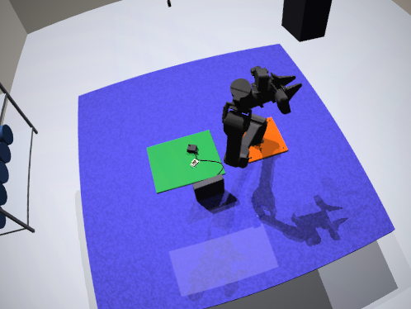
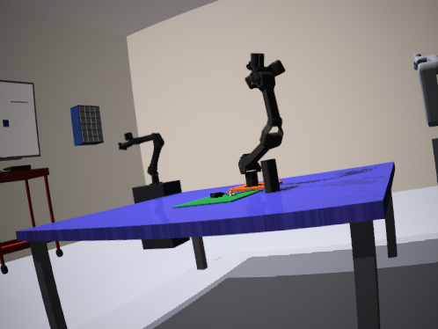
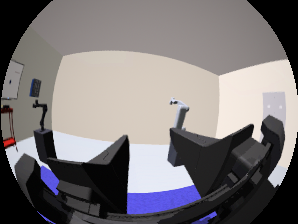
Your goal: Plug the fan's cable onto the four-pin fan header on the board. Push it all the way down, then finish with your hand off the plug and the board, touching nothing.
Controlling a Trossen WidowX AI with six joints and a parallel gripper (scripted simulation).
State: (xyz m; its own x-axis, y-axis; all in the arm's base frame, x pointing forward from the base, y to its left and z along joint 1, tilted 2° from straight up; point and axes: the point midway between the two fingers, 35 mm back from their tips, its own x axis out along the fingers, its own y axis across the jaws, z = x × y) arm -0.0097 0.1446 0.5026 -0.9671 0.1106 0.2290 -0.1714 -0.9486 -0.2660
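Now: the plug 500 mm below my gripper tip, 320 mm ahead of it and 230 mm to the right of it. The rest, counted from my gripper tip: black fan 460 mm below, 330 mm ahead, 10 mm to the right; then four-pin header 520 mm below, 330 mm ahead, 160 mm to the right; then green board 530 mm below, 370 mm ahead, 200 mm to the right.
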